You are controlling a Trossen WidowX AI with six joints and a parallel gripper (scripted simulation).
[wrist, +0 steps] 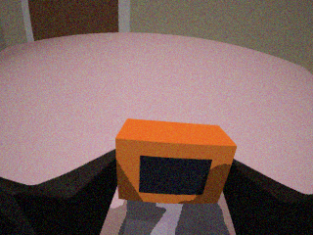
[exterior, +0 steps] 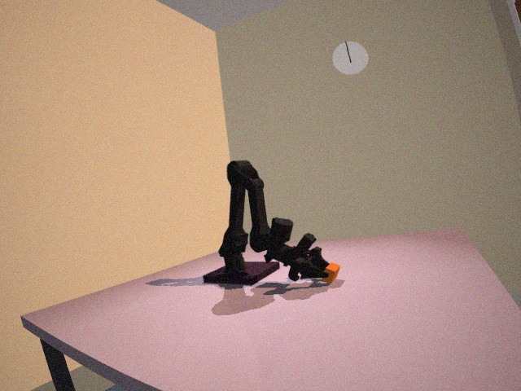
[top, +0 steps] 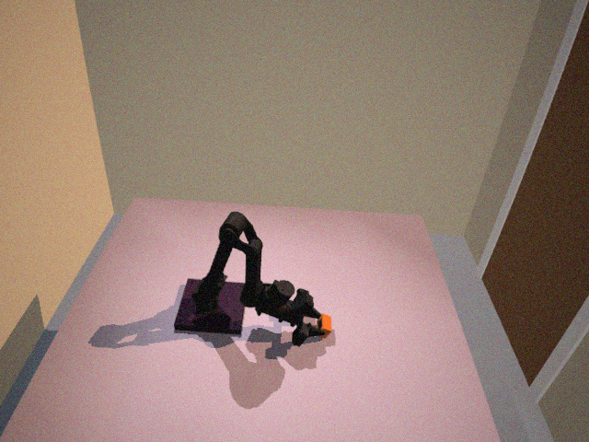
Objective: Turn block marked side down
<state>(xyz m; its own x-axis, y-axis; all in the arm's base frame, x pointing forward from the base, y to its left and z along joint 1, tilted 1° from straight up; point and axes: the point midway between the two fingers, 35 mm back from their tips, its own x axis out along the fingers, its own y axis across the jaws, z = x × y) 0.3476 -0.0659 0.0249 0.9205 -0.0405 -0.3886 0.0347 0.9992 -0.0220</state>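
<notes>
The block is 1 cm behind my gripper tip.
</notes>
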